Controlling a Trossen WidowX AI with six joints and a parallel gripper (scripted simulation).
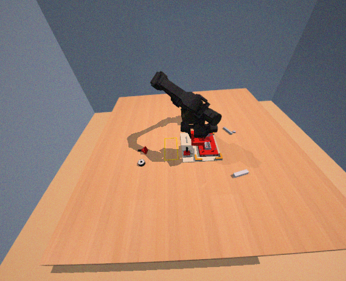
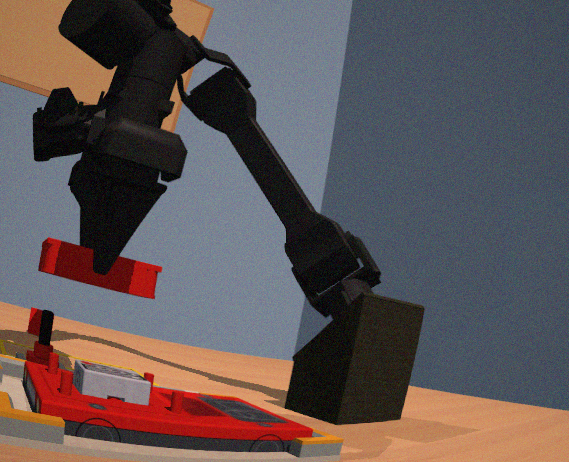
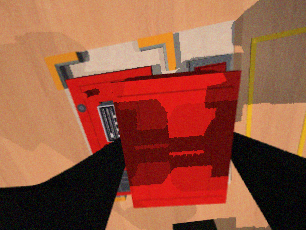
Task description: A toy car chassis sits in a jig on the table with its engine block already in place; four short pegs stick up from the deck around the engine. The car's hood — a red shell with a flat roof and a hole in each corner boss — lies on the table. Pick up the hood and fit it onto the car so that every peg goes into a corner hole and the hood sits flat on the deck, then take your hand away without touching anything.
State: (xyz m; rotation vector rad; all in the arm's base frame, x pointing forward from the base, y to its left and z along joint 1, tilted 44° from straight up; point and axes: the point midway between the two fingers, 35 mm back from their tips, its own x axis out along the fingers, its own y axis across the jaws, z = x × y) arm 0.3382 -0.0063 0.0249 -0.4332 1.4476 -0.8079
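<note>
The grey engine block is 8 cm below my gripper tip and 7 cm to the left of it. Also, from my gripper tip: white jig plate 10 cm below, 4 cm to the left, 3 cm behind; white bar 21 cm ahead, 18 cm to the left, 10 cm below; red hood 1 cm above.
</note>
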